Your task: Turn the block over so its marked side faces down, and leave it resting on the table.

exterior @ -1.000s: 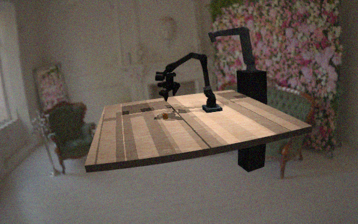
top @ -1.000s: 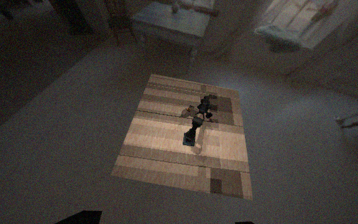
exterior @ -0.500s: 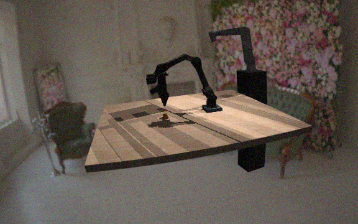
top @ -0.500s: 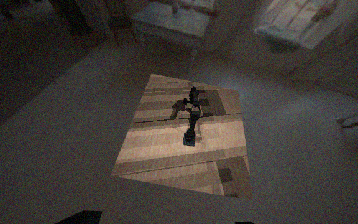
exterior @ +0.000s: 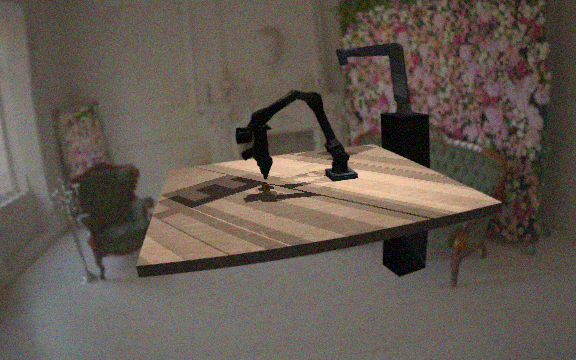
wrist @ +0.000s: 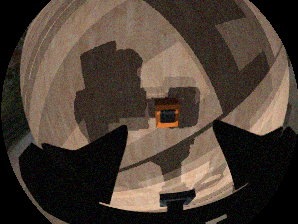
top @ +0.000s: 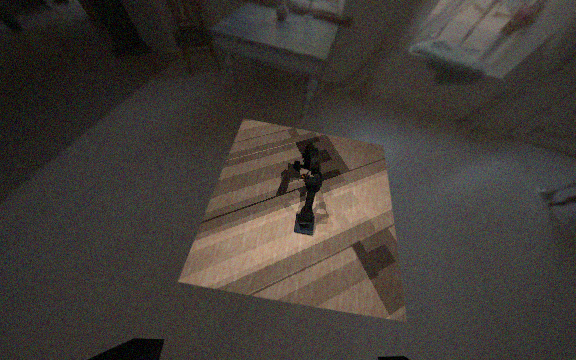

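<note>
Right now my gripper tip is 4 cm above the orange block.
</note>
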